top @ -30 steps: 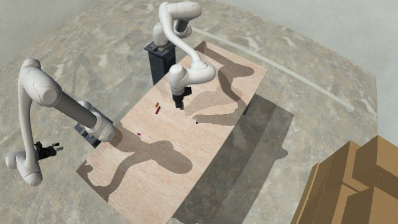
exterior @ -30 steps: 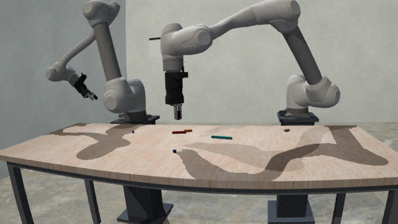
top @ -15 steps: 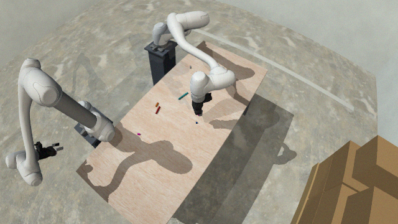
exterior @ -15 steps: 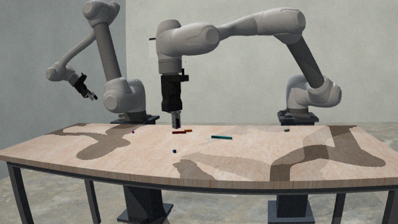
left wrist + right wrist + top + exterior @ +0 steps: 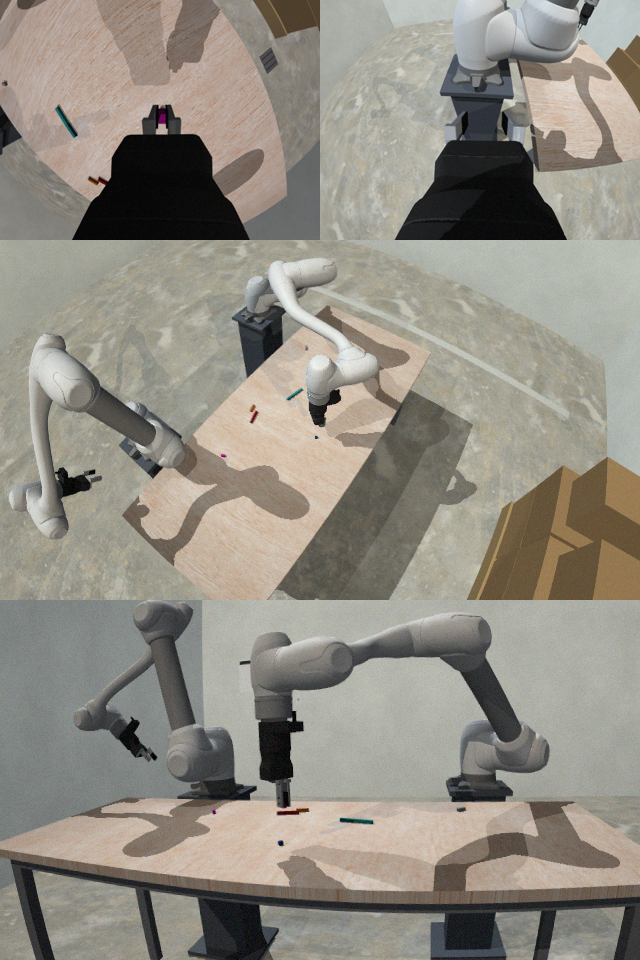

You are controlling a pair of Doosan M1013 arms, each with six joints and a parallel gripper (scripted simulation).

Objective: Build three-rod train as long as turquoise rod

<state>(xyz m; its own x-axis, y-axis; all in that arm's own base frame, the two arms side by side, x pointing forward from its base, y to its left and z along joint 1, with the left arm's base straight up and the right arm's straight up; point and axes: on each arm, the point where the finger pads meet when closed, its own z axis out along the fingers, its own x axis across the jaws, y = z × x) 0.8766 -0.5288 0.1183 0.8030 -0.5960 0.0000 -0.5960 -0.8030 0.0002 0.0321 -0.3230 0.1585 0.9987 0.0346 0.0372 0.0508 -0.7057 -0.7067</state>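
The blue rod is 11 cm below my left hand, 2 cm to the right of it and 2 cm behind it. Round my left hand: turquoise rod 23 cm behind, 17 cm to the left, 11 cm below; then orange rod 37 cm behind, 11 cm below, 1 cm to the right; then red rod 34 cm behind, 11 cm below, 5 cm to the right.
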